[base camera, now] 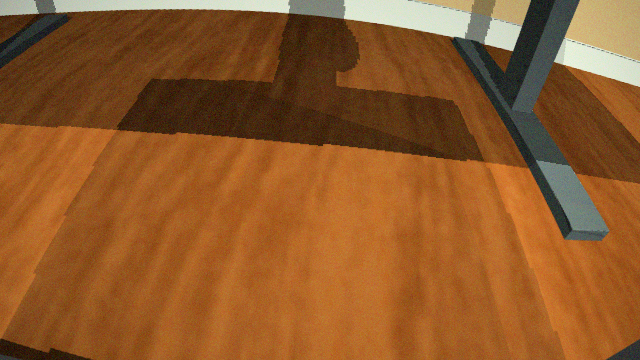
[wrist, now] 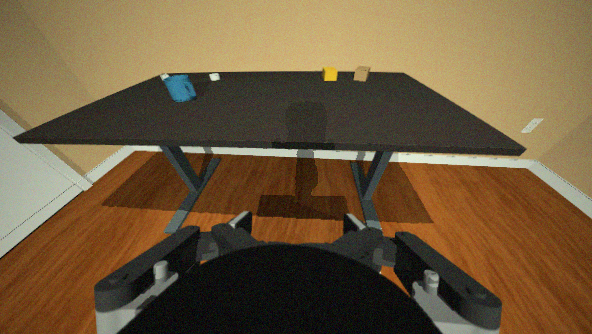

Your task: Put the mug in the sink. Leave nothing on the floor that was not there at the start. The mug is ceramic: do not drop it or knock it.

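Frame: origin at the arm's base, x ahead, y left, z up, level; metres.
Where they show: gripper, fingertip midpoint: (wrist: 297, 223).
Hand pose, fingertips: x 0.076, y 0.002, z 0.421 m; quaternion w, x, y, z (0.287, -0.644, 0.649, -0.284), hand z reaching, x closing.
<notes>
Things, the pixels of their top centre, and the offset from my fingertips. Level surfaces: height alone.
- blue mug, top centre: (wrist: 178, 78) dx +0.600, dy +0.478, dz -0.018 m
- dark table, surface height: dz -0.098 m
- yellow block, top centre: (wrist: 329, 68) dx +0.874, dy -0.146, dz -0.053 m
- tan block, top centre: (wrist: 363, 68) dx +0.871, dy -0.315, dz -0.048 m
A blue mug (wrist: 180, 88) stands on the left part of the dark table (wrist: 240, 120) in the wrist view, its handle toward the right. My gripper (wrist: 297, 223) is open, with its two fingers wide apart and nothing between them. It is well apart from the mug, on the near side of the table. The sink does not show in either view.
Two small white blocks (wrist: 214, 77) (wrist: 165, 76) lie near the mug. A yellow block (wrist: 330, 74) and a tan block (wrist: 362, 73) stand at the table's back right. Grey table legs (wrist: 182, 167) (base camera: 540, 55) stand on the wooden floor, with feet reaching forward. A wall is behind.
</notes>
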